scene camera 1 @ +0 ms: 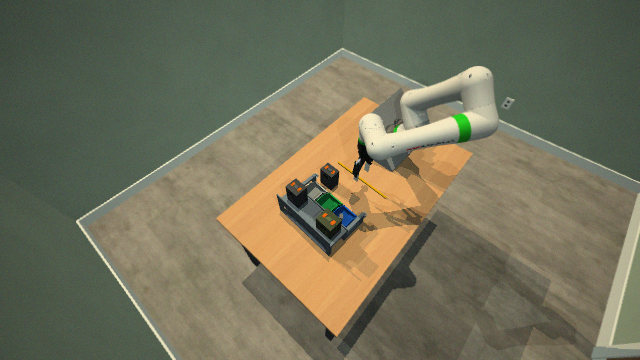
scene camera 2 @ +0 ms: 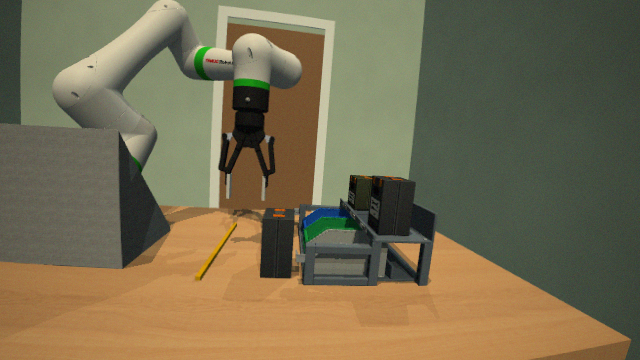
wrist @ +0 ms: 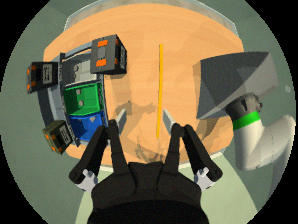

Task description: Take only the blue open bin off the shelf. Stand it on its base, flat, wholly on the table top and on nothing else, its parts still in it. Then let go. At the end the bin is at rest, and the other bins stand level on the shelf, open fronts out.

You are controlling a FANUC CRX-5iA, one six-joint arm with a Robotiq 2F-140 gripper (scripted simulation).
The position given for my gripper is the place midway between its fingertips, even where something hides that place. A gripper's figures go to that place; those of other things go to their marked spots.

Labels:
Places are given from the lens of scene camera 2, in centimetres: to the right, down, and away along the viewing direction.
my gripper (scene camera 2: pixel 246 198): -20, 5, 72
green bin (scene camera 2: pixel 324 223): 1, 12, 77

